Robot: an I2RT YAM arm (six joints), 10 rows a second.
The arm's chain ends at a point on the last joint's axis. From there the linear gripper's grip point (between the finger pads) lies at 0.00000 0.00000 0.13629 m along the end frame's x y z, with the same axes.
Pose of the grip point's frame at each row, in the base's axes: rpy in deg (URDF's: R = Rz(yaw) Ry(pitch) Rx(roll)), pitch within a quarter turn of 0, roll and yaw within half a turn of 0; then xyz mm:
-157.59 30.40 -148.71 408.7 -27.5 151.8
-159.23 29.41 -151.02 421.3 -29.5 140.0
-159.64 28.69 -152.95 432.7 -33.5 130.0
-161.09 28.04 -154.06 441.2 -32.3 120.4
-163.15 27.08 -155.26 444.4 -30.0 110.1
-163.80 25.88 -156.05 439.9 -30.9 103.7
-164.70 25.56 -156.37 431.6 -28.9 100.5
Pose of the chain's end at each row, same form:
-157.59 30.40 -148.71 327.2 -16.2 260.5
-159.23 29.41 -151.02 343.1 -17.5 251.0
-159.64 28.69 -152.95 356.5 -19.2 242.1
-161.09 28.04 -154.06 367.4 -19.1 234.2
-163.15 27.08 -155.26 373.9 -19.0 226.2
-163.80 25.88 -156.05 372.3 -19.3 221.5
-164.70 25.56 -156.37 365.2 -18.7 219.1

